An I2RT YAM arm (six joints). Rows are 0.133 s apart.
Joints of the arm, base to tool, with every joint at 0 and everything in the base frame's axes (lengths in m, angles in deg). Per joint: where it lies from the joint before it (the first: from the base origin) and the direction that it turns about. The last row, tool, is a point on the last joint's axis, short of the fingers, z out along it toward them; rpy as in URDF.
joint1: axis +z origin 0 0 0.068
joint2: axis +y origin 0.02 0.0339 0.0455
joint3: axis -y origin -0.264 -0.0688 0
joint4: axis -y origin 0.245 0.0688 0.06
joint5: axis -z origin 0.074 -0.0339 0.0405
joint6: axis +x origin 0.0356 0 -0.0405
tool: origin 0 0 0 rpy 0 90 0
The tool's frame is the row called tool.
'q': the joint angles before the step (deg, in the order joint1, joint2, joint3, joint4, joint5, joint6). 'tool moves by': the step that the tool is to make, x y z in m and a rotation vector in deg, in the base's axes. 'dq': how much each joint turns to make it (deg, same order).
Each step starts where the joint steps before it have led.
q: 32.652, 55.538, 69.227, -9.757, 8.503, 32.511
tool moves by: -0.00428, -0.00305, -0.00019, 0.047, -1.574, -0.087
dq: -0.086, -1.277, -1.175, 1.370, -0.065, -0.815
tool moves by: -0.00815, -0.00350, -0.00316, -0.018, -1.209, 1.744
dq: 0.121, -2.224, -1.985, 0.836, -1.683, -0.500
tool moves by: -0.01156, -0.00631, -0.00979, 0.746, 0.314, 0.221
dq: 0.346, -3.600, -3.412, -0.140, 0.215, 0.783
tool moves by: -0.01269, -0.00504, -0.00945, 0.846, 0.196, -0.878
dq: 1.473, -3.668, -3.217, -0.220, 2.429, 0.540
